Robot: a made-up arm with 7 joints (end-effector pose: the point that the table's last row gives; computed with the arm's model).
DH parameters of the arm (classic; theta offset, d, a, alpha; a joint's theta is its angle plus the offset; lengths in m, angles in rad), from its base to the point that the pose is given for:
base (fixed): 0 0 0 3.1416
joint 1: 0 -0.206 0 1.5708
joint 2: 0 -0.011 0 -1.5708
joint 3: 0 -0.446 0 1.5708
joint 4: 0 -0.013 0 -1.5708
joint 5: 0 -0.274 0 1.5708
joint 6: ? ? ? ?
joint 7: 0 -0.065 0 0
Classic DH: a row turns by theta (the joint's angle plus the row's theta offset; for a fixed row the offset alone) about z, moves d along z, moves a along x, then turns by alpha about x.
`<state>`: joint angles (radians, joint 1 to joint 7).
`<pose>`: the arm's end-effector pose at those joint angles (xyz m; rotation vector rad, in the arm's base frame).
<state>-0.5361 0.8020 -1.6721 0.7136 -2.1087 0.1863 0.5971</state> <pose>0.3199 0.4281 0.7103 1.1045 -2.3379 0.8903</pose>
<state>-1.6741 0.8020 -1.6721 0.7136 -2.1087 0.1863 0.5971</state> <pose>-0.2545 0.4699 0.7103 -2.4617 1.5449 -1.1847</pose>
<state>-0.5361 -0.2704 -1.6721 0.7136 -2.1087 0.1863 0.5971</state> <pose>-0.2825 0.0702 0.8807 -0.6718 2.3703 -0.6096</pose>
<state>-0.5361 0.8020 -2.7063 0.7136 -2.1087 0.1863 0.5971</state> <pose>0.2770 0.2608 0.8368 2.2243 -1.9322 0.0564</pose>
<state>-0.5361 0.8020 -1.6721 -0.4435 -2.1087 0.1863 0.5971</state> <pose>0.5552 0.1432 0.7136 0.3593 -2.3048 -0.3984</pose>
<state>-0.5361 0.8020 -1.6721 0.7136 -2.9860 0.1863 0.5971</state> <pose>0.3293 0.4297 0.7066 1.7382 -1.5451 0.4276</pose>
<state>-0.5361 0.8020 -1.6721 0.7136 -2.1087 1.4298 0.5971</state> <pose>0.3127 0.3536 0.7218 -1.2022 2.5939 0.6043</pose>
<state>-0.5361 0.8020 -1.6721 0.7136 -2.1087 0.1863 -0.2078</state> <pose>0.3199 0.4281 0.7103 1.8268 -1.6250 0.5656</pose>
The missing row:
joint 6: 0 0 0 -1.5708
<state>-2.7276 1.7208 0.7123 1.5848 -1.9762 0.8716 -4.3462</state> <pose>-0.3043 0.3443 -0.1206 -0.0720 0.1709 -0.3525</pose>
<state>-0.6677 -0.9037 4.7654 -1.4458 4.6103 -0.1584 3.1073</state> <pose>-0.0842 -0.5085 0.5129 -1.1851 -1.2868 -0.2987</pose>
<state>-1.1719 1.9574 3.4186 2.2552 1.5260 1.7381 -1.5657</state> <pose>0.0161 0.3429 0.2619 -0.5906 1.1079 -1.3842</pose>
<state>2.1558 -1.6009 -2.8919 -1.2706 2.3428 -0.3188 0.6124</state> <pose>0.2379 0.5235 0.4953 1.4486 -2.2421 0.9104</pose>
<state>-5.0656 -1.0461 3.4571 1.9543 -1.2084 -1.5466 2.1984</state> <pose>-0.0162 0.4519 0.1909 1.3180 -1.3249 -0.2965</pose>
